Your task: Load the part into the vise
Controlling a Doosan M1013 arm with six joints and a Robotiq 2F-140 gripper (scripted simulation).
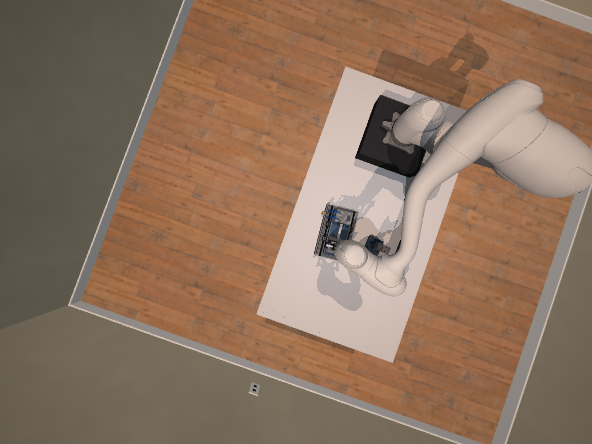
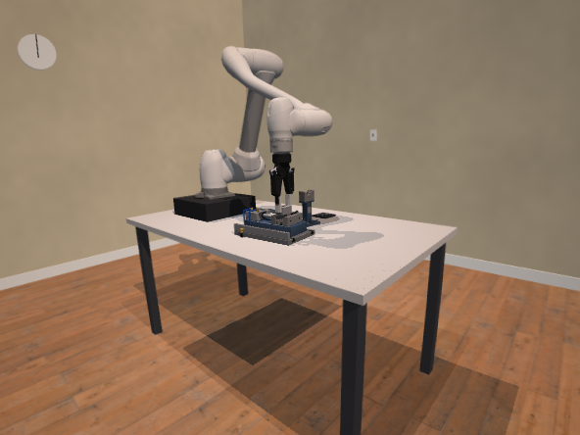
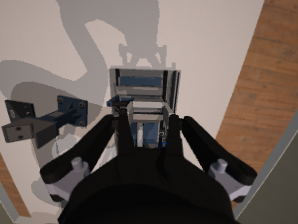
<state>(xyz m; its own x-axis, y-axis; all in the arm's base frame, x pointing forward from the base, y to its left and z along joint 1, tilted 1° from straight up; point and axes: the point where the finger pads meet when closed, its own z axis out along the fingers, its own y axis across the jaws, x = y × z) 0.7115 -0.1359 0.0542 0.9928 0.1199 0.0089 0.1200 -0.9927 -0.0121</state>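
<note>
Right now my hand is 2 cm above the part. Round my hand: vise base: 10 cm below, 7 cm behind, 1 cm to the left.
</note>
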